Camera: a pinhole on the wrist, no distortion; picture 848 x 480 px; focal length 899.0 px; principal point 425.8 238.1 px. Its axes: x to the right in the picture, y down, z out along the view. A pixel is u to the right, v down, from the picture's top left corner.
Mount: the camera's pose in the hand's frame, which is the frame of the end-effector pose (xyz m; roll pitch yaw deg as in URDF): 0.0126 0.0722 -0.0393 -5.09 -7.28 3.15
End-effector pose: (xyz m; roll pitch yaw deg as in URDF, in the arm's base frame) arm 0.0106 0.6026 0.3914 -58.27 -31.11 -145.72
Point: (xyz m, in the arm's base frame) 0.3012 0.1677 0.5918
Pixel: 699.4 244.9
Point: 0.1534 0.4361 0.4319
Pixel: 496.2 168.9
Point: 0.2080 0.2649 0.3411
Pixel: outside the picture
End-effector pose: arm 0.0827 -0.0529 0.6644 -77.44 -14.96 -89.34
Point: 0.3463 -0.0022 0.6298
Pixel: 336.8 187.0
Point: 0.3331 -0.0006 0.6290
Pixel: 321.3 180.5
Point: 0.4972 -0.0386 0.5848
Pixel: 461.3 350.3
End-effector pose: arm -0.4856 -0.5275 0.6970 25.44 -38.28 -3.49
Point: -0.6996 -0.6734 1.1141
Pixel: 694.0 112.8
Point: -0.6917 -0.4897 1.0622
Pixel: 667.0 440.5
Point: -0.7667 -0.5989 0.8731
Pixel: 241.7 127.3
